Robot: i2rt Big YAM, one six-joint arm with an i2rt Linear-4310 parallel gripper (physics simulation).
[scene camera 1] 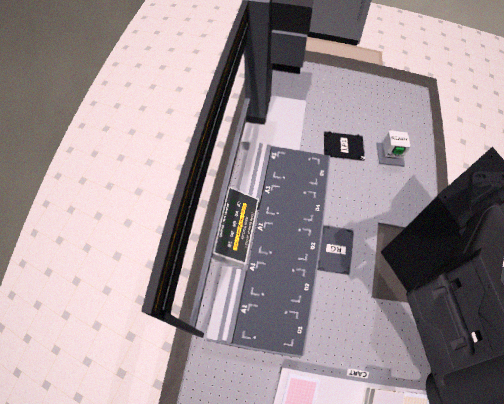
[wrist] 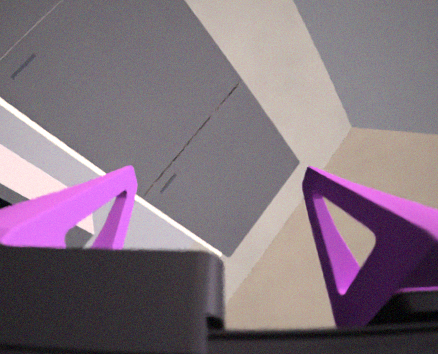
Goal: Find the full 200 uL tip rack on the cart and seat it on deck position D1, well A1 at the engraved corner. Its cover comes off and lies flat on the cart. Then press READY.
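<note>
My gripper (wrist: 219,175) is open, its two magenta fingers wide apart with nothing between them; wall and grey cabinet-like panels show behind them. In the scene view the dark arm is at the right and the fingertips cannot be made out. The dark deck (scene camera 1: 282,250) has its positions marked by corner brackets; D1 (scene camera 1: 272,325) is at the lower end and holds no rack. The cart (scene camera 1: 327,382) shows in part at the bottom edge, with a pink item (scene camera 1: 301,391) on it. The full 200 uL tip rack and its cover cannot be identified. A READY button cannot be made out for certain.
A tilted display screen (scene camera 1: 236,225) stands along the deck's left side. A black pad (scene camera 1: 354,145), an RG pad (scene camera 1: 335,257) and a small white box with a green face (scene camera 1: 398,142) lie right of the deck. A tall dark frame (scene camera 1: 200,165) runs along the left.
</note>
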